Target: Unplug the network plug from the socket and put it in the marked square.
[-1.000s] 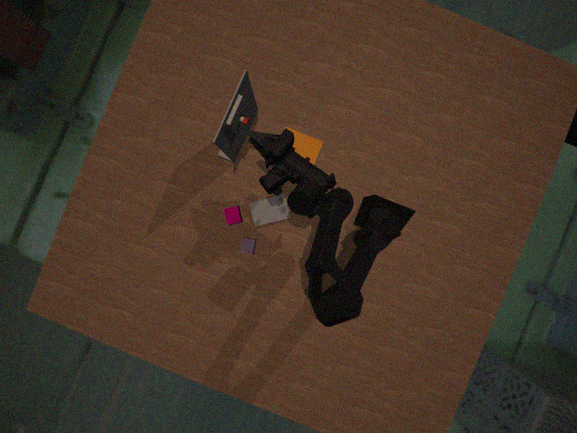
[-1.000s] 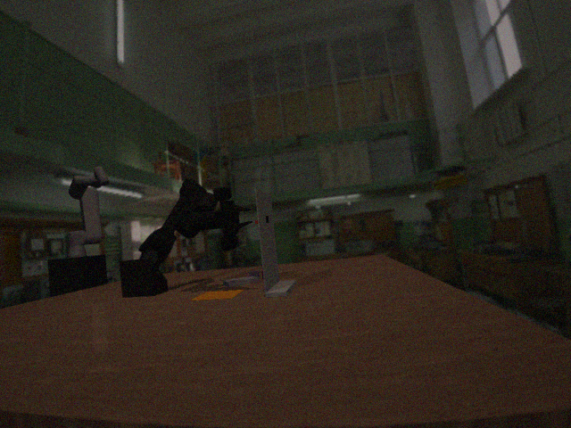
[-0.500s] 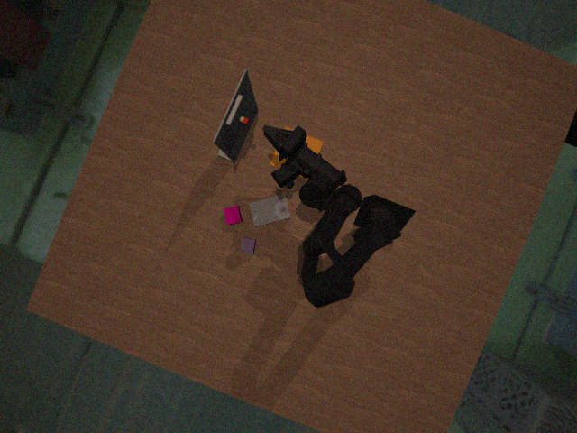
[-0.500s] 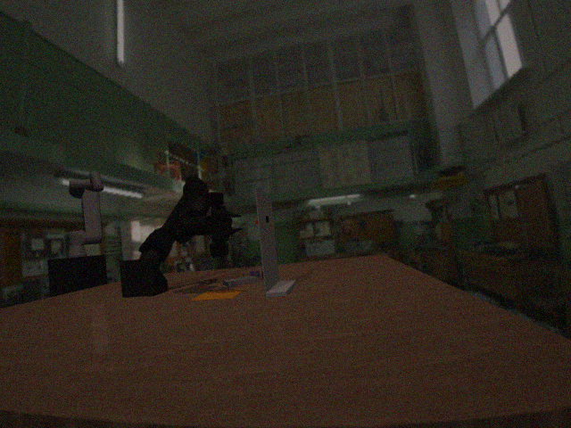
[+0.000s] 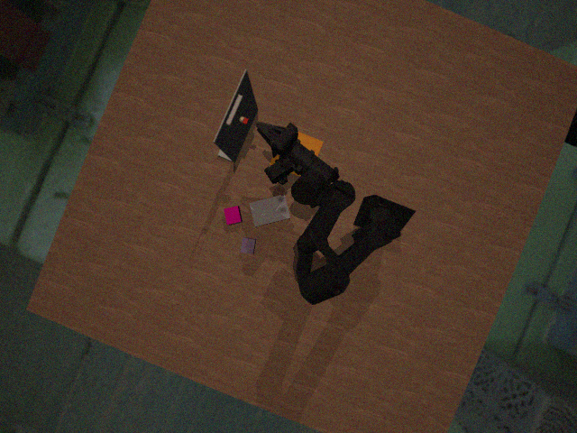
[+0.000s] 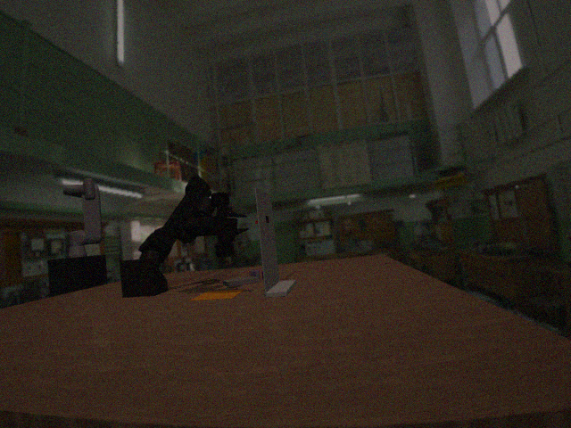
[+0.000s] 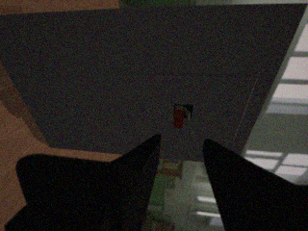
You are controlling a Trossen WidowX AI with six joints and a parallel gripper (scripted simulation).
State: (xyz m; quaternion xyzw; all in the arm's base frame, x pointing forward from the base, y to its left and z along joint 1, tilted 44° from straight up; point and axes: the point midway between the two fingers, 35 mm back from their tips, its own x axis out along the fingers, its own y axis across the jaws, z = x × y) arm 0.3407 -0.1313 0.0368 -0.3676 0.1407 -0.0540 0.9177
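My gripper tip is now 40 mm short of the network plug. The rest, counted from my gripper tip: upright grey panel: 70 mm below, 60 mm ahead; orange marked square: 190 mm below, 100 mm behind, 10 mm to the right; grey flat plate: 190 mm below, 180 mm to the left, 90 mm behind.
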